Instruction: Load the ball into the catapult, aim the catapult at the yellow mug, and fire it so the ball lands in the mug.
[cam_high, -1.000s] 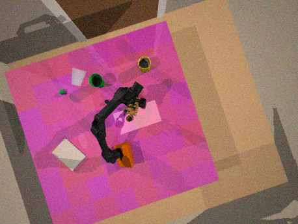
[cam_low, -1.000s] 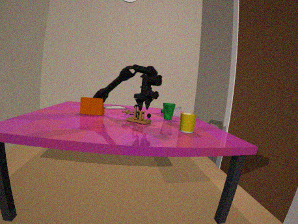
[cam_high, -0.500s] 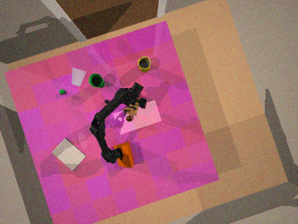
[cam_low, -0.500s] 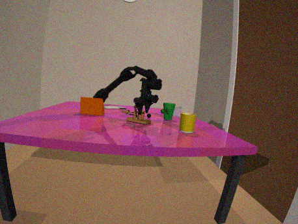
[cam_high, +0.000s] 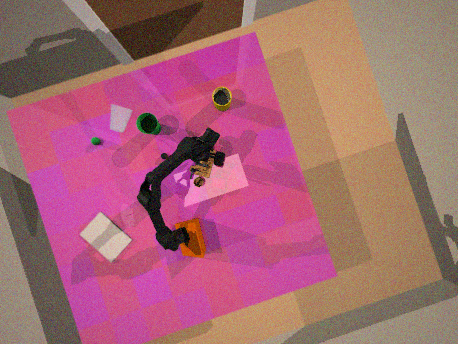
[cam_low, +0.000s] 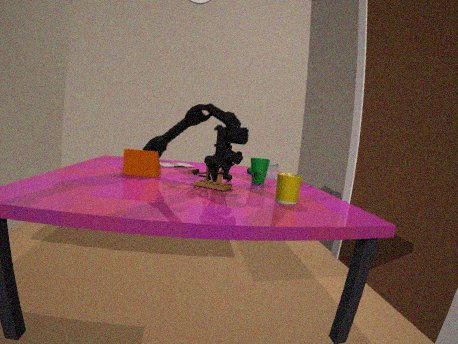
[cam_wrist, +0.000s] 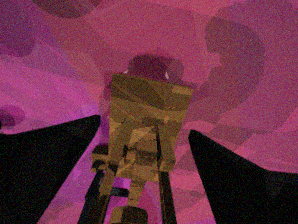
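Right now my gripper tip is 90 mm short of the dark ball, 180 mm to the right of it and 20 mm above it. From my gripper tip the other things lie so: yellow mug 210 mm ahead, 190 mm to the right; then green mug 240 mm ahead, 170 mm to the left; then wooden catapult 40 mm behind, 60 mm to the left, 20 mm above.
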